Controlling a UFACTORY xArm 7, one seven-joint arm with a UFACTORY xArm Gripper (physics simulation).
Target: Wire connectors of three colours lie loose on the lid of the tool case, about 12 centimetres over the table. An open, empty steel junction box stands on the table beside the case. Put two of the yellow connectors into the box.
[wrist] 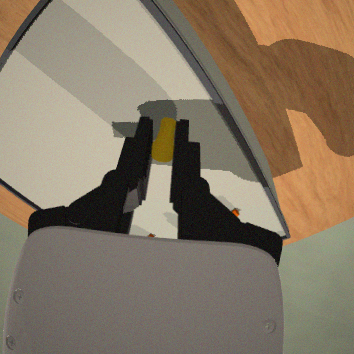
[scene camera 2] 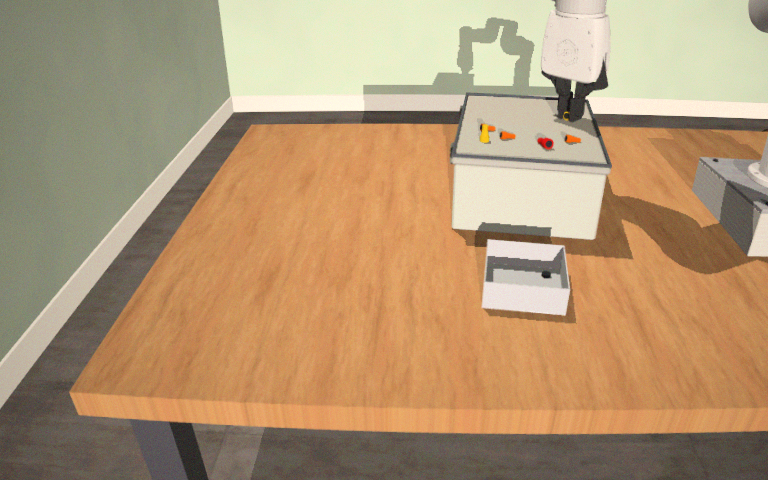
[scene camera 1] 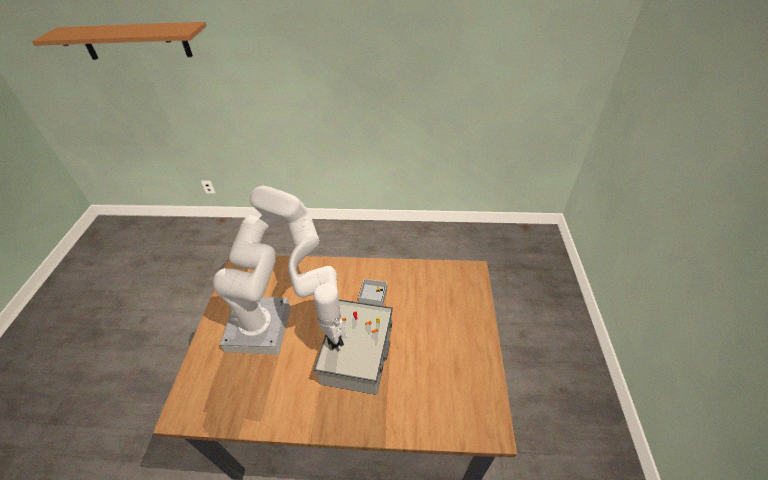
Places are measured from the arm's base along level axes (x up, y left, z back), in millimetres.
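Where they show: gripper, between the fingertips: (wrist: 163, 135) (scene camera 2: 569, 118) (scene camera 1: 334, 344); arm's base, origin of its link: (scene camera 1: 254, 322).
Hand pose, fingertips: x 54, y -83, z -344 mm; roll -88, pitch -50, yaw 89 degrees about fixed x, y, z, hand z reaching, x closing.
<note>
Each offset is from my fingertips to the top centre of the thing. "pt": to the spot under its first point.
My gripper (scene camera 1: 336, 344) (scene camera 2: 570, 117) (wrist: 163, 135) is shut on a yellow connector @(dx +13, dy +0, dz +2 mm) (scene camera 2: 566, 116) (wrist: 163, 143), low over the tool case lid @(pt dx -2, dy -47, dz -80 mm) (scene camera 1: 353, 359) (scene camera 2: 521, 114) (wrist: 75, 145). I cannot tell whether the connector touches the lid. Another yellow connector @(dx +23, dy +115, dz -141 mm) (scene camera 1: 377, 320) (scene camera 2: 484, 134) is on the lid at the end nearer the box. The steel junction box @(dx -83, dy +319, dz -85 mm) (scene camera 1: 370, 302) (scene camera 2: 525, 298) stands on the table beside the case. A yellow connector @(dx -104, dy +349, dz -101 mm) (scene camera 1: 378, 289) with a dark end lies inside it; in scene camera 2 its dark end @(pt dx -115, dy +294, dz -55 mm) (scene camera 2: 545, 274) shows.
A red connector @(dx +14, dy +126, dz -54 mm) (scene camera 1: 355, 315) (scene camera 2: 545, 143) and orange connectors @(dx +10, dy +102, dz -106 mm) (scene camera 1: 368, 323) (scene camera 2: 508, 135) (wrist: 235, 213) lie on the lid between the gripper and the box. The lid has a dark raised-looking rim. The arm's base plate (scene camera 1: 276, 316) stands on the table beside the case.
</note>
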